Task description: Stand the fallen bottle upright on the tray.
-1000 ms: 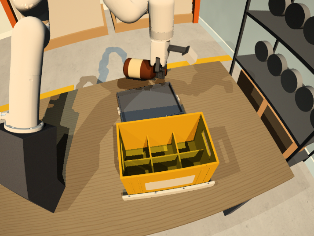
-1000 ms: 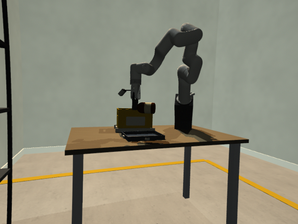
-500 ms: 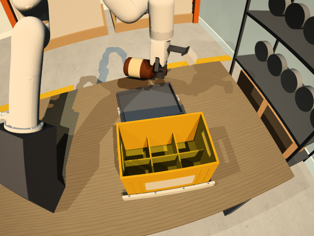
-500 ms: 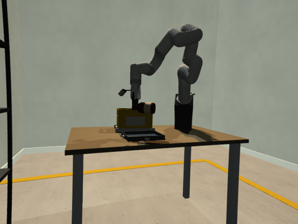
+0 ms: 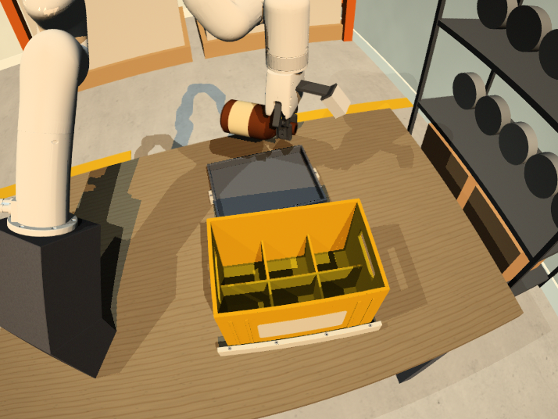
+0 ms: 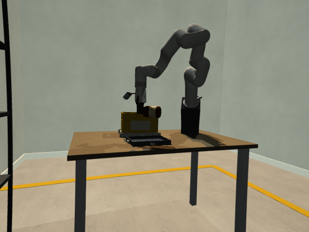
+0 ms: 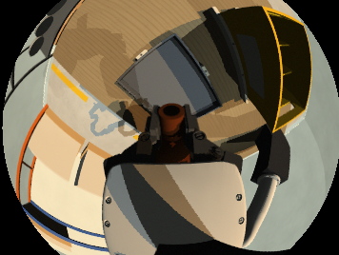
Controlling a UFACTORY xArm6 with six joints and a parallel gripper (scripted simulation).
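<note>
My hand is 5 cm past the brown bottle and 3 cm to the right of it. From my hand the other things lie so: dark grey tray 19 cm below, 5 cm behind, 2 cm to the left; then yellow crate 27 cm to the right, 12 cm below, 6 cm behind.
</note>
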